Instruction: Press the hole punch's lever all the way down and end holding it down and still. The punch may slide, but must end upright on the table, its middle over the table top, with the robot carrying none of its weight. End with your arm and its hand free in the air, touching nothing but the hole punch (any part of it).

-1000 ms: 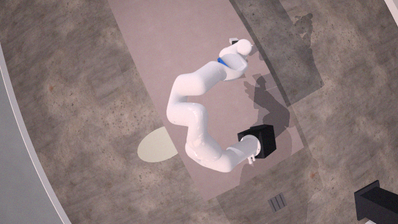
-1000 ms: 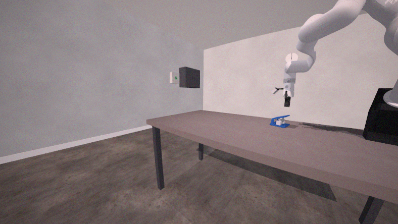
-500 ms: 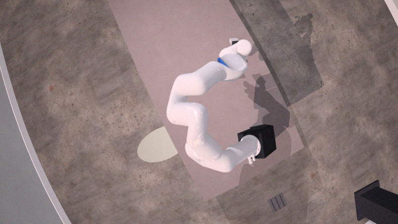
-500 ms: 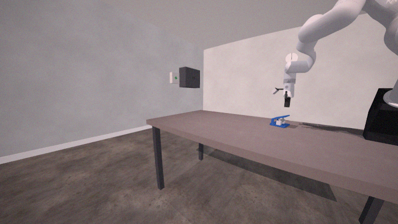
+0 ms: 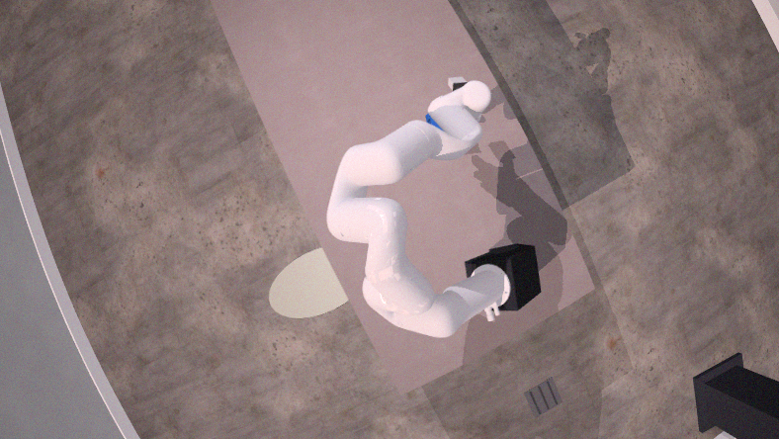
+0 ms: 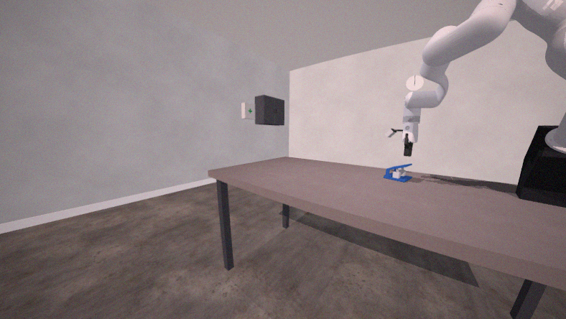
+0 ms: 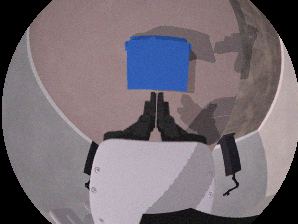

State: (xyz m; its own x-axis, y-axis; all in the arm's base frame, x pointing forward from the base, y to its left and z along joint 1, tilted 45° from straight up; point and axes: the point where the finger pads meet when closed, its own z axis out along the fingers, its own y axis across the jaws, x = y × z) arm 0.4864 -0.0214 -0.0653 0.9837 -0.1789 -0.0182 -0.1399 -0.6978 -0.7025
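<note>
Now: hand 11 cm above the blue hole punch, 4 cm short of it and 1 cm to the left of it.
</note>
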